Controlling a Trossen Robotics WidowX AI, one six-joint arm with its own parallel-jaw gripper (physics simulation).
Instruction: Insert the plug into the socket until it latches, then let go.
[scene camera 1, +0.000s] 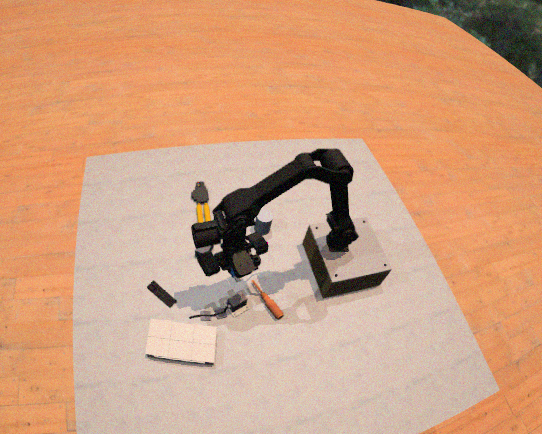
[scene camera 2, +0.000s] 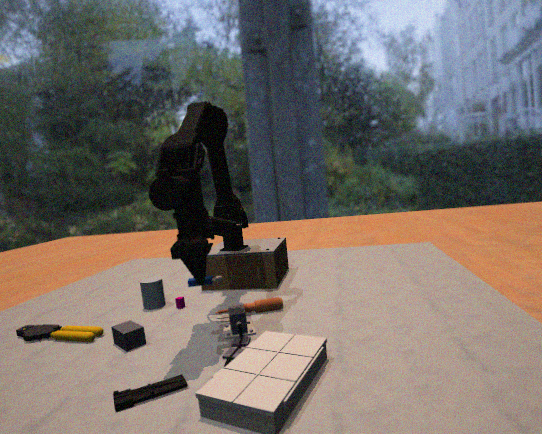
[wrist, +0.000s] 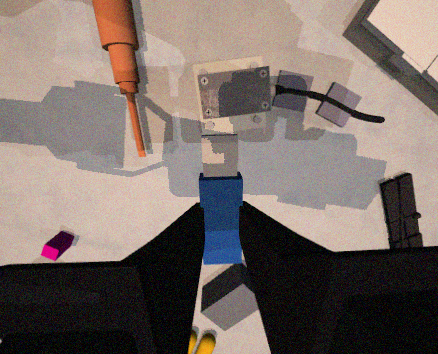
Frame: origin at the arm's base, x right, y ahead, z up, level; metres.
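Where they show: gripper, between the fingertips: (scene camera 1: 232, 270) (scene camera 2: 202, 283) (wrist: 220, 209); arm's base, origin of its link: (scene camera 1: 337, 243) (scene camera 2: 234, 248).
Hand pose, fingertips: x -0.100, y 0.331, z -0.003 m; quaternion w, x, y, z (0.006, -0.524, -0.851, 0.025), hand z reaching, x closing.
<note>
Things, the pixels of their centre, and the offset from my fingertips. "spot": a spot on its surface instead.
- blue plug, middle of its body: (wrist: 220, 201) (scene camera 2: 205, 280) dx -0.006, dy -0.003, dz +0.004 m
- socket, middle of its body: (wrist: 237, 95) (scene camera 2: 238, 320) (scene camera 1: 235, 302) dx -0.063, dy -0.013, dz -0.079 m
- orange screwdriver, middle of its body: (wrist: 124, 67) (scene camera 2: 249, 307) (scene camera 1: 266, 298) dx -0.043, dy -0.105, dz -0.088 m
- white tiled box, middle of its body: (scene camera 2: 269, 373) (scene camera 1: 181, 342) dx -0.192, dy +0.146, dz -0.084 m
- black strip, middle of its body: (wrist: 403, 218) (scene camera 2: 150, 389) (scene camera 1: 161, 293) dx -0.033, dy +0.211, dz -0.094 m
- dark cube, middle of its body: (wrist: 231, 295) (scene camera 2: 128, 335) (scene camera 1: 204, 248) dx +0.132, dy +0.081, dz -0.084 m
- magenta piece, middle of its body: (wrist: 58, 245) (scene camera 2: 180, 302) dx +0.153, dy -0.118, dz -0.089 m
- grey cylinder, middle of its body: (scene camera 2: 152, 293) (scene camera 1: 263, 222) dx +0.234, dy -0.115, dz -0.067 m
- yellow-handled pliers, a spot on its surface: (scene camera 2: 77, 333) spot: dx +0.252, dy +0.102, dz -0.083 m
The blue plug (scene camera 2: 197, 282) (wrist: 221, 197) has a flat, pale grey tip pointing towards the socket in the wrist view. My gripper (scene camera 2: 201, 279) (wrist: 220, 209) is shut on the plug's blue body and holds it above the table. The socket (scene camera 1: 237, 302) (scene camera 2: 237, 321) (wrist: 242, 95) is a dark block with screws on a cream base plate, with a black cable at one side. In the wrist view the plug's tip ends just short of the socket block, near the base plate's edge; the two are apart. In scene camera 1 the arm's hand mostly hides the plug and fingertips.
An orange screwdriver (scene camera 1: 270, 303) (scene camera 2: 265, 304) (wrist: 119, 30) lies beside the socket. A white tiled box (scene camera 1: 181, 341) (scene camera 2: 270, 367) and a black strip (scene camera 1: 161, 294) (scene camera 2: 150, 392) (wrist: 401, 210) lie nearby. A dark cube (scene camera 2: 129, 336), magenta piece (scene camera 2: 180, 302), grey cylinder (scene camera 2: 152, 294) and yellow-handled pliers (scene camera 2: 77, 333) also show.
</note>
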